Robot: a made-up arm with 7 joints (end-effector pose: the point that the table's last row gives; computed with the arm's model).
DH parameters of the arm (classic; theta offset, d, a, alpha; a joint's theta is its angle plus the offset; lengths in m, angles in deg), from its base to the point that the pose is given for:
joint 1: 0 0.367 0 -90
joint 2: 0 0 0 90
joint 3: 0 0.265 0.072 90
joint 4: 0 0 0.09 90
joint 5: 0 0.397 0 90
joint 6: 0 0 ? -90
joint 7: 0 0.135 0 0
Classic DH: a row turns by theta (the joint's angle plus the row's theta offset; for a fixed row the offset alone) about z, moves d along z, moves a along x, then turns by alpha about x.
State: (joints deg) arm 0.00 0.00 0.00 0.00 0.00 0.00 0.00
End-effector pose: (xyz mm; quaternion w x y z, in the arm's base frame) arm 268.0 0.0 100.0 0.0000 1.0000 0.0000 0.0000
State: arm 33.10 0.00 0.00 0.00 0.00 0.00 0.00
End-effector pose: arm 224.5 146.4 100.0 0.0000 0.9586 0.2849 0.0000
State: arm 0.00 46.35 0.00 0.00 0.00 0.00 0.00
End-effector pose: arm -8.2 0.0 -11.2 0.0000 0.9193 0.0000 -0.3935
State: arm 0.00 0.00 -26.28 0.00 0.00 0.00 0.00
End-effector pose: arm 240.3 -118.7 100.0 0.0000 0.9738 -0.2273 0.0000
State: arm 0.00 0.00 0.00 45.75 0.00 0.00 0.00
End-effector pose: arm 589.8 0.0 401.2 0.0000 0.9214 0.0000 0.3887
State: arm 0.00 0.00 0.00 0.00 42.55 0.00 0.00
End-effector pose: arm 240.1 -71.7 100.0 0.0000 0.9318 -0.3628 0.0000
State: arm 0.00 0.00 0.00 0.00 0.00 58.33 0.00
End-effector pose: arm 102.8 0.0 73.9 0.0000 0.8732 0.0000 -0.4873
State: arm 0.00 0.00 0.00 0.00 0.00 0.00 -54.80
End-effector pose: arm 268.0 0.0 100.0 0.0000 0.8878 0.4602 0.0000
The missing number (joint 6, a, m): 0.106
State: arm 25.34 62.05 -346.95 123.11 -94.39 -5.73 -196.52
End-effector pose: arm 578.6 517.8 280.7 0.4737 -0.7973 0.2981 -0.2258
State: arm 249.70 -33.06 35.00 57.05 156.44 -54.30 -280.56
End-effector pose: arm 43.9 -318.7 547.6 0.2442 0.8669 0.2710 -0.3396
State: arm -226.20 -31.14 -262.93 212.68 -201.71 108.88 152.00
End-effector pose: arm 467.1 61.8 802.6 0.2835 -0.4290 0.8411 0.1676
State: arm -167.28 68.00 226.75 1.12 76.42 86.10 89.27
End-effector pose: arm 183.3 234.5 281.5 0.0437 -0.7196 0.6302 0.2882
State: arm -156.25 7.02 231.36 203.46 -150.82 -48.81 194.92
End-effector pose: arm -163.1 -44.6 1012.7 0.7996 -0.0597 -0.2671 -0.5345
